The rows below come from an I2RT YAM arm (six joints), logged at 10 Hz.
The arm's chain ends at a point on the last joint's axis. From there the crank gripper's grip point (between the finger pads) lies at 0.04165 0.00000 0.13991 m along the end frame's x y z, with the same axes.
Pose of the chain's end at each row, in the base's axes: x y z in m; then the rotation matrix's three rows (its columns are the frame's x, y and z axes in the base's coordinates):
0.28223 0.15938 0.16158; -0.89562 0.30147 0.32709; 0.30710 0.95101 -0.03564; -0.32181 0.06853 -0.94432
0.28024 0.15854 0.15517; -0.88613 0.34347 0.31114; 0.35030 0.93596 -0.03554; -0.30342 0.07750 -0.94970
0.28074 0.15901 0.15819; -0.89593 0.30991 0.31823; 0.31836 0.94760 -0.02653; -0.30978 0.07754 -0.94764
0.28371 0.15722 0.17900; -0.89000 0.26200 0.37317; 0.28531 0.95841 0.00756; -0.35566 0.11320 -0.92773
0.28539 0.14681 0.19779; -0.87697 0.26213 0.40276; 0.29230 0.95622 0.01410; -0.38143 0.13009 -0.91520
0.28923 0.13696 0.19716; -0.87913 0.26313 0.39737; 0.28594 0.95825 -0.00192; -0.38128 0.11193 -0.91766
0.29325 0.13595 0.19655; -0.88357 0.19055 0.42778; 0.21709 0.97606 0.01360; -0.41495 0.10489 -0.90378
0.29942 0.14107 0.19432; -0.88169 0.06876 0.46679; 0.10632 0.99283 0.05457; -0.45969 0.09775 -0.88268
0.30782 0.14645 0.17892; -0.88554 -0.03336 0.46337; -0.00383 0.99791 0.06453; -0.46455 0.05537 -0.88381
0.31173 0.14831 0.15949; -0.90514 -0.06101 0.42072; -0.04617 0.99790 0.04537; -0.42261 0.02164 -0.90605
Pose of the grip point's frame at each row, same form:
0.29069 0.16718 0.01606; -0.89562 0.30147 0.32709; 0.30710 0.95101 -0.03564; -0.32181 0.06853 -0.94432
0.28686 0.16816 0.00966; -0.88613 0.34347 0.31114; 0.35030 0.93596 -0.03554; -0.30342 0.07750 -0.94970
0.28795 0.16856 0.01270; -0.89593 0.30991 0.31823; 0.31836 0.94760 -0.02653; -0.30978 0.07754 -0.94764
0.29885 0.17016 0.03439; -0.89000 0.26200 0.37317; 0.28531 0.95841 0.00756; -0.35566 0.11320 -0.92773
0.30521 0.16096 0.05386; -0.87697 0.26213 0.40276; 0.29230 0.95622 0.01410; -0.38143 0.13009 -0.91520
0.30821 0.14860 0.05289; -0.87913 0.26313 0.39737; 0.28594 0.95825 -0.00192; -0.38128 0.11193 -0.91766
0.31630 0.14689 0.05282; -0.88357 0.19055 0.42778; 0.21709 0.97606 0.01360; -0.41495 0.10489 -0.90378
0.32801 0.15313 0.05168; -0.88169 0.06876 0.46679; 0.10632 0.99283 0.05457; -0.45969 0.09775 -0.88268
0.33577 0.15532 0.03592; -0.88554 -0.03336 0.46337; -0.00383 0.99791 0.06453; -0.46455 0.05537 -0.88381
0.33289 0.15273 0.01512; -0.90514 -0.06101 0.42072; -0.04617 0.99790 0.04537; -0.42261 0.02164 -0.90605

